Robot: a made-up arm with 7 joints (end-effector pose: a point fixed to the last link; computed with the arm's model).
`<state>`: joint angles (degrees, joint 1 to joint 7).
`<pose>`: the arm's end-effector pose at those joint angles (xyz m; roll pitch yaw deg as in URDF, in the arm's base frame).
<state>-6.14 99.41 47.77 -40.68 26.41 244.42 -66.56</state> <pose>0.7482 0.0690 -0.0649 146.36 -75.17 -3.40</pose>
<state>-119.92 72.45 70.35 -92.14 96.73 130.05 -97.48</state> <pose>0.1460 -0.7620 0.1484 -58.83 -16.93 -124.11</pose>
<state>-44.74 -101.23 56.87 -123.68 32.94 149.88 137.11</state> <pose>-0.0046 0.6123 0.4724 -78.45 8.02 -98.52</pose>
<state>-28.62 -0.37 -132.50 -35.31 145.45 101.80 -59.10</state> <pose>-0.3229 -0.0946 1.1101 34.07 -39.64 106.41</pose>
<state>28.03 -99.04 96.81 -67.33 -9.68 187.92 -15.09</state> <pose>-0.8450 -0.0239 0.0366 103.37 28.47 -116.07</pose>
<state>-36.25 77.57 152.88 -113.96 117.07 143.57 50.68</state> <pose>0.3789 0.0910 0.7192 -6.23 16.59 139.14</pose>
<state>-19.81 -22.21 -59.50 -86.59 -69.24 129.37 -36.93</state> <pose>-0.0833 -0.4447 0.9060 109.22 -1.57 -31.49</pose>
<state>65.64 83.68 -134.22 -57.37 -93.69 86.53 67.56</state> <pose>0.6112 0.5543 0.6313 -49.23 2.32 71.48</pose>
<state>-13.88 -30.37 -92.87 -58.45 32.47 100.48 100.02</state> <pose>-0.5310 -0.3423 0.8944 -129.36 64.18 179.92</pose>
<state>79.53 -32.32 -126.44 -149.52 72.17 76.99 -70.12</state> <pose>0.2911 -0.3202 0.2029 -56.43 0.25 -27.92</pose>
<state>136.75 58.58 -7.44 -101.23 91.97 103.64 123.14</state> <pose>-0.4447 0.5516 -0.0263 108.74 -10.89 -57.68</pose>
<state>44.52 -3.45 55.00 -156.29 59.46 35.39 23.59</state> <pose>-0.1231 0.3050 0.3417 -2.42 54.39 -123.99</pose>
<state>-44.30 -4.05 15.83 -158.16 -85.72 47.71 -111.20</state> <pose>0.2720 -0.2156 0.3508 -52.83 9.26 133.24</pose>
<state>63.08 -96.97 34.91 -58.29 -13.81 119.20 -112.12</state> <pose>-0.6194 -0.6498 0.4668 3.53 28.72 112.09</pose>
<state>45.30 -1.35 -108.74 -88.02 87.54 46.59 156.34</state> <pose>0.2935 -0.4733 0.7902 92.10 23.96 160.76</pose>
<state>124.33 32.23 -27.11 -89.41 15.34 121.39 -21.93</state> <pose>-0.1997 0.7680 0.4730 178.15 -3.15 115.61</pose>
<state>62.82 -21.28 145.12 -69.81 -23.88 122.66 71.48</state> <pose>-0.5386 -0.4673 0.7698 -158.31 -44.84 139.93</pose>
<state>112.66 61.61 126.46 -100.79 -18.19 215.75 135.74</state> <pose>-0.4655 0.2031 0.7448 7.18 37.50 -147.66</pose>
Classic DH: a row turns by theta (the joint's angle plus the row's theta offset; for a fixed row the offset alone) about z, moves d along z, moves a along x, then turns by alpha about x. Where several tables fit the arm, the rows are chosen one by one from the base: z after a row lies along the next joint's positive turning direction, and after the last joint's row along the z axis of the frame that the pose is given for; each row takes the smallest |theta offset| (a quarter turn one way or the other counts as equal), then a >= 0, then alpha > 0; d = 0 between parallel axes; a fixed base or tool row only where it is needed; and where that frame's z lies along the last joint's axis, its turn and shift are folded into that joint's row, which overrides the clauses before.
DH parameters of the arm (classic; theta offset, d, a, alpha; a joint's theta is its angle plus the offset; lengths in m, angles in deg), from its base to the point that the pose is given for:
joint 1: 0 0.2183 0 -90
joint 2: 0 0 0 90
joint 3: 0 0.4839 0.1195 90
joint 4: 0 0 -0.0787 -90
joint 5: 0 0.3663 0 90
joint 6: 0 0 0.0927 90
joint 7: 0 0 0 0

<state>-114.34 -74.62 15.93 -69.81 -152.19 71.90 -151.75</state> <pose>0.3552 0.4770 0.8906 109.61 44.06 -153.27</pose>
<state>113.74 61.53 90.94 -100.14 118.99 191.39 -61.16</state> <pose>-0.6051 0.2099 0.3729 -107.57 28.47 114.69</pose>
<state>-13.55 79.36 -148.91 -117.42 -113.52 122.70 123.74</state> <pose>0.1631 -0.3671 0.7115 -19.11 -8.53 -16.11</pose>
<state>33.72 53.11 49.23 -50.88 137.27 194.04 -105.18</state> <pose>0.4822 0.6184 0.4104 -106.52 -20.03 -15.85</pose>
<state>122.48 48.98 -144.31 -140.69 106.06 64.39 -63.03</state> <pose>0.3093 0.0872 0.6183 -100.06 -51.92 -0.91</pose>
